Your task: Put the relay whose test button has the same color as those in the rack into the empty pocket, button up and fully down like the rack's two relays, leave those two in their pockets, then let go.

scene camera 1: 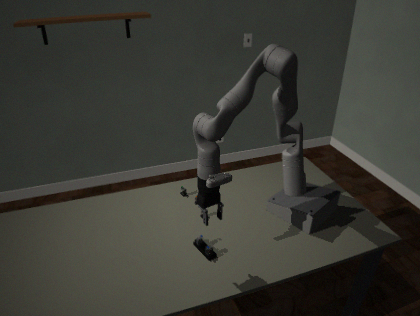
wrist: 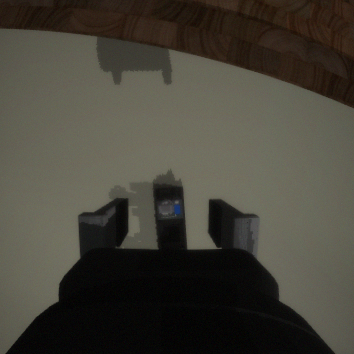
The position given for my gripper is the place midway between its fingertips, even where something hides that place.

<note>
I see my gripper (wrist: pixel 167 215) and a black rack (wrist: pixel 171 234).
</note>
